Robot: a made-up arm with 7 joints. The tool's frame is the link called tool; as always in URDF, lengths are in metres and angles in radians. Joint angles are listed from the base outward. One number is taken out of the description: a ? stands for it. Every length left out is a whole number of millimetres.
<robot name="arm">
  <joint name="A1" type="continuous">
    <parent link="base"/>
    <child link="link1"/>
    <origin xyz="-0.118 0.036 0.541" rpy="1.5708 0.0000 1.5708"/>
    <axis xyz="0 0 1"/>
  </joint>
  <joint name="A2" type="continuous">
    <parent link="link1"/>
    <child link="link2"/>
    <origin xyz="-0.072 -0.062 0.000" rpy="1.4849 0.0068 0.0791"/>
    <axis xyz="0 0 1"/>
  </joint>
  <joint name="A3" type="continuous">
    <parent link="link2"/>
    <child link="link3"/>
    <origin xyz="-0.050 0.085 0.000" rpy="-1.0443 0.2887 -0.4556"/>
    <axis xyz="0 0 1"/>
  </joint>
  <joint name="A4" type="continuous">
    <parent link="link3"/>
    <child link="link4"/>
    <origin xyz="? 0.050 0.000" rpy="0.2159 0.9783 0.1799"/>
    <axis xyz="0 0 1"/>
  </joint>
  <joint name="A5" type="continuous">
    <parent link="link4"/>
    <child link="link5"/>
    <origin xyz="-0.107 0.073 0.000" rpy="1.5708 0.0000 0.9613"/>
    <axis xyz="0 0 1"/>
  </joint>
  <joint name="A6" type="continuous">
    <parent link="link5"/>
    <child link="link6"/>
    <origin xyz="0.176 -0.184 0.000" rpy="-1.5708 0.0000 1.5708"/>
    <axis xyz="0 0 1"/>
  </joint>
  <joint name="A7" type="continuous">
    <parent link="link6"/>
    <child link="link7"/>
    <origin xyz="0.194 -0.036 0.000" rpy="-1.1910 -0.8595 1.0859"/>
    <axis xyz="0 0 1"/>
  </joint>
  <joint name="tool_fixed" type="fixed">
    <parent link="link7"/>
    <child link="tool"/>
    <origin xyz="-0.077 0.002 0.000" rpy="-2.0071 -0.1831 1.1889"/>
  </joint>
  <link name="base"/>
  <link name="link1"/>
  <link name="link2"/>
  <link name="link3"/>
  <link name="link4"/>
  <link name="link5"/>
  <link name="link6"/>
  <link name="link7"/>
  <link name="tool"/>
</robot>
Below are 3 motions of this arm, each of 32 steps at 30 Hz.
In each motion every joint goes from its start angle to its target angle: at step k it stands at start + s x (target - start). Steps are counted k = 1, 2, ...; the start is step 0. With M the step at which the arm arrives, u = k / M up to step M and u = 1 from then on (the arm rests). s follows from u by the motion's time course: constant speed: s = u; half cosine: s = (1 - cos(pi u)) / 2; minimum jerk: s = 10 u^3 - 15 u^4 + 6 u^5.
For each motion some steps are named. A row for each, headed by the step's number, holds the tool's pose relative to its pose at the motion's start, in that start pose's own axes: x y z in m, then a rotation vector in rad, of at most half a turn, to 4 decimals.
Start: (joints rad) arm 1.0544 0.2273 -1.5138 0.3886 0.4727 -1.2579 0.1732
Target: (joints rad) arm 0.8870 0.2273 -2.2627 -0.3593 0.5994 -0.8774 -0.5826
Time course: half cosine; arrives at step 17
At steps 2, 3, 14, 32:
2: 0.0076 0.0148 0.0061 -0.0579 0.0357 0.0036
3: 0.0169 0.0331 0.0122 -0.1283 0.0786 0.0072
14: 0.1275 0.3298 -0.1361 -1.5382 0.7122 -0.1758
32: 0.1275 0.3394 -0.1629 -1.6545 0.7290 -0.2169

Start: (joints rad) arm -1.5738 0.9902 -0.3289 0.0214 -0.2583 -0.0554 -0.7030
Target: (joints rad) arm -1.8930 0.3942 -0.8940 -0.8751 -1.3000 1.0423 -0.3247
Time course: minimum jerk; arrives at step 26
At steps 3, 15, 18, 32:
3: -0.0021 0.0012 0.0028 0.0033 -0.0225 -0.0050
15: -0.0813 0.0778 0.1326 0.3229 -0.7543 0.2771
18: -0.0971 0.1298 0.1720 0.3813 -0.7609 0.4790
32: -0.1182 0.2027 0.2002 0.3701 -0.6876 0.6648

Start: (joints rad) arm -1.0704 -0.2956 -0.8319 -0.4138 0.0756 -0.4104 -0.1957
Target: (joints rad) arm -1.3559 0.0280 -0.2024 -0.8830 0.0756 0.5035 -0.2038
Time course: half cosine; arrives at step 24
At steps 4, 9, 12, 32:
4: 0.0076 -0.0004 -0.0028 0.0047 0.0268 -0.0808
9: 0.0356 -0.0084 -0.0135 0.0003 0.1279 -0.3785
12: 0.0563 -0.0225 -0.0225 -0.0275 0.2074 -0.6204
32: 0.0880 -0.0910 -0.0403 -0.1987 0.3694 -1.2716

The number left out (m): -0.069
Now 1 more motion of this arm.
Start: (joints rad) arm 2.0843 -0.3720 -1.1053 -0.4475 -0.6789 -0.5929 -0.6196
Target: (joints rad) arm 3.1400 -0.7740 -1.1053 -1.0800 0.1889 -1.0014 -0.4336
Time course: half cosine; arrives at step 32
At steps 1, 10, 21, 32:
1: -0.0006 0.0010 0.0000 -0.0036 -0.0023 -0.0006
10: -0.0446 0.0950 -0.0179 -0.3459 -0.1833 -0.0846
21: -0.0299 0.3138 -0.1569 -1.1812 -0.3416 -0.4851
32: 0.0566 0.3783 -0.2534 -1.5684 -0.2658 -0.7990

